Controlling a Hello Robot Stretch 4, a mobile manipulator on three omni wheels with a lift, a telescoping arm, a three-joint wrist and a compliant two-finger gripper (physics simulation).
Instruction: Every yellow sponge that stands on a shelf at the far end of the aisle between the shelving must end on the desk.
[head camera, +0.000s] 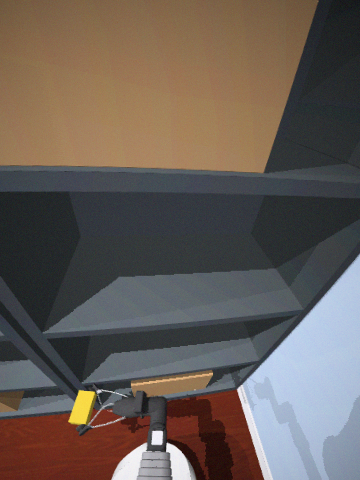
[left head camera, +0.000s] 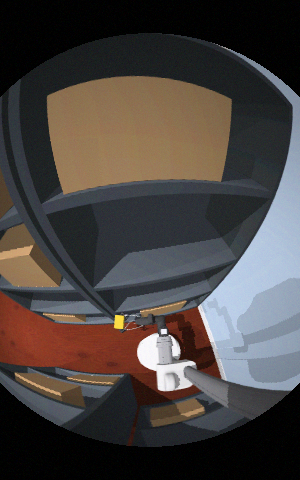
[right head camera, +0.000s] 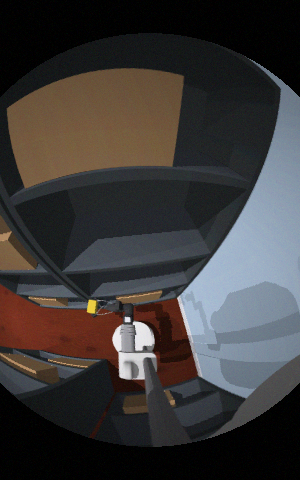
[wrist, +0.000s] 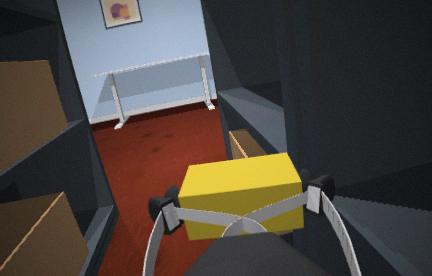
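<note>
My gripper is shut on a yellow sponge, with one fingertip at each end of it. The sponge is off the shelves, in front of an upright of the shelving, and points along the aisle. The desk, with white legs and a thin top, stands in the wrist view at the other end of the aisle, against the blue wall. No other yellow sponge shows on the visible shelves.
Cardboard boxes stand on shelves on both sides of the aisle. A blue wall is close on the right in the head views. The red-brown floor runs between the shelving to the desk.
</note>
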